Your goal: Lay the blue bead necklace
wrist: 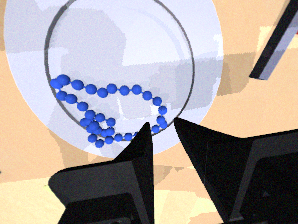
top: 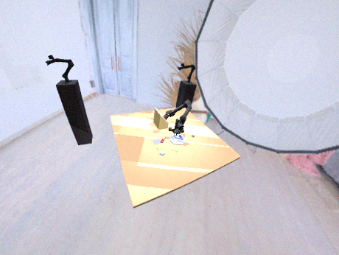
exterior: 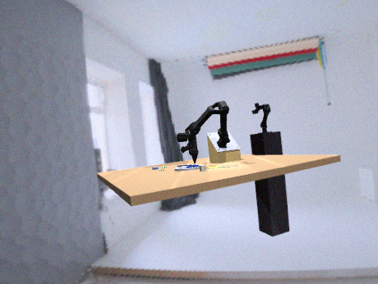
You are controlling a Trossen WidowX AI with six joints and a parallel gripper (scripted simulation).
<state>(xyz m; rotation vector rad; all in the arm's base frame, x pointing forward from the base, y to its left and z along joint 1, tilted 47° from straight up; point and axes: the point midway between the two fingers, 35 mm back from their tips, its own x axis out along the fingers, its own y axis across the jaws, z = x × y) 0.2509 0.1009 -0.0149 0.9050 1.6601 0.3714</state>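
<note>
Right now my gripper tip is 5 cm short of the round bead board, 1 cm to the right of it and 2 cm above it. Round my gripper tip: yellow flat piece 8 cm behind, 17 cm to the left, 3 cm below; then red-and-grey object 2 cm ahead, 17 cm to the right, 2 cm below; then white cylinder 5 cm ahead, 25 cm to the left, 1 cm below.
</note>
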